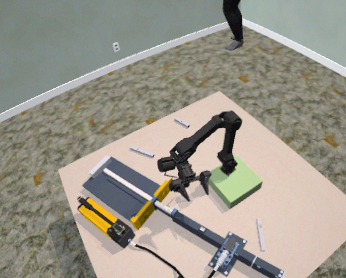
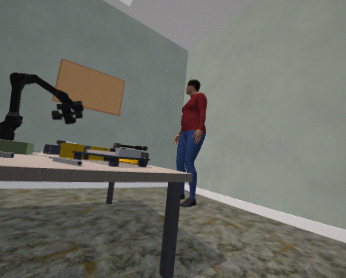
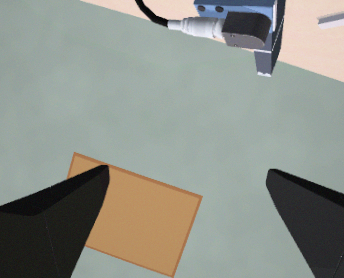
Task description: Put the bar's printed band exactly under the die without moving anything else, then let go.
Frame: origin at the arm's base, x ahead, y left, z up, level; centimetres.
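Seen in the pictures: gripper, fingertip midpoint: (image 1: 198, 198) (image 3: 188, 174); arm's base, origin of the base link: (image 1: 227, 169) (image 2: 4, 139).
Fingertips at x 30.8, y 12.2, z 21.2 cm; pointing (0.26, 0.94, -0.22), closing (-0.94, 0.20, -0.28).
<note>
Offsets run from my fingertips to a thing's top centre. "pt": to the spot under its first point. Level surfaces: height alone.
My gripper (image 1: 198, 197) (image 3: 188, 174) is open and empty, raised above the table beside the green block. Slim light-grey bars lie apart on the table: one {dx -39.5, dy -63.4, dz -26.3 cm} (image 1: 181, 122) at the back, one {dx -4.7, dy -60.5, dz -26.3 cm} (image 1: 141, 151) left of the arm, and one {dx -18.5, dy +23.4, dz -27.2 cm} (image 1: 260, 234) (image 3: 332, 21) at the front right. A pale bar {pt dx +22.4, dy -61.5, dz -19.5 cm} (image 1: 100, 166) lies at the far end of the dark plate {dz -23.3 cm} (image 1: 117, 200). I cannot make out a printed band on any bar. A blue fixture (image 1: 219, 258) (image 3: 240, 9) with a cable plug sits on the dark rail (image 1: 192, 223) (image 3: 265, 62); I cannot tell which part is the die.
A yellow fence (image 1: 143, 213) (image 2: 72, 151) crosses the dark plate, and a white rod (image 1: 131, 185) passes along it. A yellow-and-black tool {pt dx +38.8, dy -32.7, dz -20.0 cm} (image 1: 98, 218) with a black cable lies at the left. The arm's base stands on a green block (image 1: 240, 182) (image 2: 17, 148). A person (image 2: 194, 112) stands behind the table.
</note>
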